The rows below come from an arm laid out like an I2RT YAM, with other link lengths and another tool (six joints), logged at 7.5 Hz.
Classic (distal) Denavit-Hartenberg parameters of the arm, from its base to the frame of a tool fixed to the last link. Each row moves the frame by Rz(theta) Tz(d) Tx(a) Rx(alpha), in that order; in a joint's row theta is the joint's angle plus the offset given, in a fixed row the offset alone. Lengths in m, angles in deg.
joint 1: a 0.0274  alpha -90  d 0.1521  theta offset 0
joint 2: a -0.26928  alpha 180  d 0  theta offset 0
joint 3: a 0.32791  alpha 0  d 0  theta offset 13.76
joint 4: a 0.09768  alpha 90  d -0.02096  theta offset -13.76
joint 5: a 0  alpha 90  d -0.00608  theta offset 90
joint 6: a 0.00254  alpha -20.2  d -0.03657  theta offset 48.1
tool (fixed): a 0  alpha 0  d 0.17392  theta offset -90
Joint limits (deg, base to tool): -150..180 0..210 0..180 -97..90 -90..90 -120..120
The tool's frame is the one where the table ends.
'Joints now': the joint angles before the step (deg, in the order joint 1, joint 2, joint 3, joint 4, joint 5, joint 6). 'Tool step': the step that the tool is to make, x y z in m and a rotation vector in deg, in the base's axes. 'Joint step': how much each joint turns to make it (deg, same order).
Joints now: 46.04 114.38 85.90 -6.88 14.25 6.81
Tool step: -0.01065 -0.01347 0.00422 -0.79 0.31 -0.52
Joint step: -0.03 -3.49 -3.42 -0.85 0.59 0.02
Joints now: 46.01 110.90 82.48 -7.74 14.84 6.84
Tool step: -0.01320 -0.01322 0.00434 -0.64 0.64 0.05
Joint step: 0.02 -3.70 -3.46 -1.14 -0.03 0.00
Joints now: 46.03 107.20 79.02 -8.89 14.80 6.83
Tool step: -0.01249 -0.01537 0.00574 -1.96 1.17 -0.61
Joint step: 0.03 -3.38 -1.95 -3.65 0.82 -0.02
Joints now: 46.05 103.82 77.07 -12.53 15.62 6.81
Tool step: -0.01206 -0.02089 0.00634 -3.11 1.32 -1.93
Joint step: -0.09 -3.59 -1.49 -5.34 2.18 0.30
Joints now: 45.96 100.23 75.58 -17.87 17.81 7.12
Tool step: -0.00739 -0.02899 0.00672 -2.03 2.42 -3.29
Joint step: -1.44 -3.91 -1.66 -5.90 1.12 1.58
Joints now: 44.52 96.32 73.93 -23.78 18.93 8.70
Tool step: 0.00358 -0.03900 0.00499 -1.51 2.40 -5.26
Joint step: -3.38 -3.62 -1.69 -5.33 0.88 1.85
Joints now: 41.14 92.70 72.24 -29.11 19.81 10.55
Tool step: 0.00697 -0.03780 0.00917 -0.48 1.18 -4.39
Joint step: -4.02 -3.62 -1.54 -3.48 -0.05 0.55
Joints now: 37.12 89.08 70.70 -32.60 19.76 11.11
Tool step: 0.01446 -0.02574 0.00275 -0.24 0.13 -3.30
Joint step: -3.55 -0.89 -0.31 -0.72 -0.06 -0.29
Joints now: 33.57 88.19 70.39 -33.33 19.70 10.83
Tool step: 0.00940 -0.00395 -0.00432 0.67 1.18 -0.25
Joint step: -1.49 1.60 1.02 0.03 -1.72 -0.23
